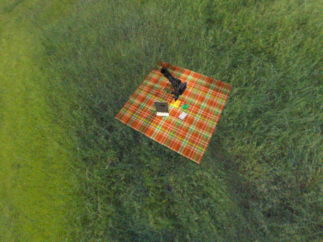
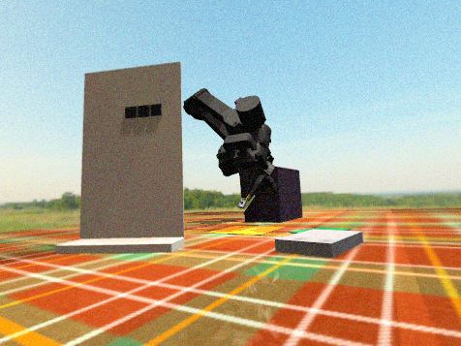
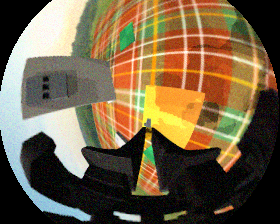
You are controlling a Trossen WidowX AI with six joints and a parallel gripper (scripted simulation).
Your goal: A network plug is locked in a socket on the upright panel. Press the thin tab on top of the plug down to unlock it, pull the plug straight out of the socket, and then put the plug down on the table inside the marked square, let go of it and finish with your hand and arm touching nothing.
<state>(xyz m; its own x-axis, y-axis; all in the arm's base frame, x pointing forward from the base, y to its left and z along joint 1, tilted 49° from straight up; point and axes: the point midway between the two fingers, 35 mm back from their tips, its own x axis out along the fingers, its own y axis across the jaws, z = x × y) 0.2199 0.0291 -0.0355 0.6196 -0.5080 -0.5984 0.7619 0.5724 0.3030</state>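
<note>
Right now my gripper tip is 6 cm above the orange marked square and 1 cm past it. From my gripper tip the other things lie so: flat grey-white block (19 cm to the left, 11 cm ahead, 6 cm below); then grey upright panel (22 cm ahead, 7 cm above, 5 cm to the right); then green square (14 cm to the left, 6 cm below, 3 cm behind).
</note>
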